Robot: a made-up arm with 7 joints. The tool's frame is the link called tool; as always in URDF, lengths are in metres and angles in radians. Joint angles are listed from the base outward.
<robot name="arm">
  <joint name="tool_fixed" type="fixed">
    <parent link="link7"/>
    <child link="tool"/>
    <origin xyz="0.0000 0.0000 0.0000" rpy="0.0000 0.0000 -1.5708"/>
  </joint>
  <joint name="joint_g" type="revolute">
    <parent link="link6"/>
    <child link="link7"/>
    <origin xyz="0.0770 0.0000 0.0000" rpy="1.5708 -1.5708 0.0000"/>
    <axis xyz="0 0 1"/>
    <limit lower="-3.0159" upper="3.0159"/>
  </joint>
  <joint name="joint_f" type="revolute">
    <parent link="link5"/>
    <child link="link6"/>
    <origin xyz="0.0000 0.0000 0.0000" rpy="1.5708 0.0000 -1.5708"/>
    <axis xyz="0 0 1"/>
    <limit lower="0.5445" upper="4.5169"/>
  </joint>
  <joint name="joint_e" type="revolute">
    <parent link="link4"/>
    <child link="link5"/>
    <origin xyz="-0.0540 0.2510 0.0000" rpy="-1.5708 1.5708 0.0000"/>
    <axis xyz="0 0 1"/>
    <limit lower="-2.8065" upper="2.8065"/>
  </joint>
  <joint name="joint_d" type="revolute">
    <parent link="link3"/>
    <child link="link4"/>
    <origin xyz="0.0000 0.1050 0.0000" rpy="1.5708 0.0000 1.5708"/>
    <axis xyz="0 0 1"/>
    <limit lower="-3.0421" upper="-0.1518"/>
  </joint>
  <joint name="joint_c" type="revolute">
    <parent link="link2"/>
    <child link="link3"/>
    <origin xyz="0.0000 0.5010 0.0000" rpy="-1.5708 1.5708 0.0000"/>
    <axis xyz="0 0 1"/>
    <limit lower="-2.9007" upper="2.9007"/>
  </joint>
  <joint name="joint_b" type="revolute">
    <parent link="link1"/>
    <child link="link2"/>
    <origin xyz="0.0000 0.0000 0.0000" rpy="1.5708 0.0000 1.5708"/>
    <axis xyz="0 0 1"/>
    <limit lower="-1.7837" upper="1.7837"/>
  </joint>
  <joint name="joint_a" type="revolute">
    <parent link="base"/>
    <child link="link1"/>
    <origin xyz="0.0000 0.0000 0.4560" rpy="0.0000 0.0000 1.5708"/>
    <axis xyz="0 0 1"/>
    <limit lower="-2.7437" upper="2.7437"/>
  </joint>
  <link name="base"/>
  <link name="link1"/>
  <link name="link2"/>
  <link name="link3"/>
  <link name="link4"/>
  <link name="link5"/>
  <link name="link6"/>
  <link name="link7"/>
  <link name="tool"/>
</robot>
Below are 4 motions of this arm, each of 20 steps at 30 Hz.
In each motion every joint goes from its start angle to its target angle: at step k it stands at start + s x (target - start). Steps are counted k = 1, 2, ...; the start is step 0. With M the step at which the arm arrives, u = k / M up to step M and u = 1 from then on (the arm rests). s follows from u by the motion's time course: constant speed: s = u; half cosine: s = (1 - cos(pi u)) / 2; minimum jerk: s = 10 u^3 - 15 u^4 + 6 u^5.
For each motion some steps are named. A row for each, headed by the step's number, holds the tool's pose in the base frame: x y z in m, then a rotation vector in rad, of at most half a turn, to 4 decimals.
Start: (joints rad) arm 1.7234 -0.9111 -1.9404 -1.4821 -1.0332 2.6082 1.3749
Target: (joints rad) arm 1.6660 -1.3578 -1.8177 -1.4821 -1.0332 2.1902 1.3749
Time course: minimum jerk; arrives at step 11
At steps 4, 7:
4: 0.4626 -0.5068 0.7048 -1.9774 1.7744 -0.8112
7: 0.4649 -0.5504 0.5863 -1.9417 1.8583 -0.4052

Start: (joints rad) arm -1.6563 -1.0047 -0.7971 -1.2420 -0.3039 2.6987 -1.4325
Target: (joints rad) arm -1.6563 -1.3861 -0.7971 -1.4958 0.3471 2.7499 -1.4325
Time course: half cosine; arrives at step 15
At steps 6, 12, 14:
6: -0.2012 0.5395 0.9713 0.5185 -0.8765 -0.1287
12: -0.2296 0.6024 0.8385 0.2905 -0.7955 0.3480
14: -0.2339 0.6082 0.8177 0.2546 -0.7791 0.4188

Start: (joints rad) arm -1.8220 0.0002 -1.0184 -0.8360 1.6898 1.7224 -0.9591
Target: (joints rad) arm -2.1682 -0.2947 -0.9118 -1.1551 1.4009 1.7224 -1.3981
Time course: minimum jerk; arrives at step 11
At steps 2, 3, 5, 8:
2: -0.3035 -0.0699 1.2145 1.2642 -0.8663 1.3912
3: -0.3057 -0.0477 1.2126 1.2464 -0.8684 1.3438
5: -0.3045 0.0260 1.2038 1.1974 -0.8758 1.1823
8: -0.2772 0.1331 1.1831 1.1538 -0.8867 0.9270

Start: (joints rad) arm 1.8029 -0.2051 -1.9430 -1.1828 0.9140 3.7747 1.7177
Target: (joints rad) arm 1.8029 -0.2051 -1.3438 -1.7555 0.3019 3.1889 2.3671
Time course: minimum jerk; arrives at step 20
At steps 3, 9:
3: 0.2856 -0.2099 1.0769 0.4105 1.0117 -0.7887
9: 0.3394 -0.1378 1.0694 0.0218 1.2098 -0.3991

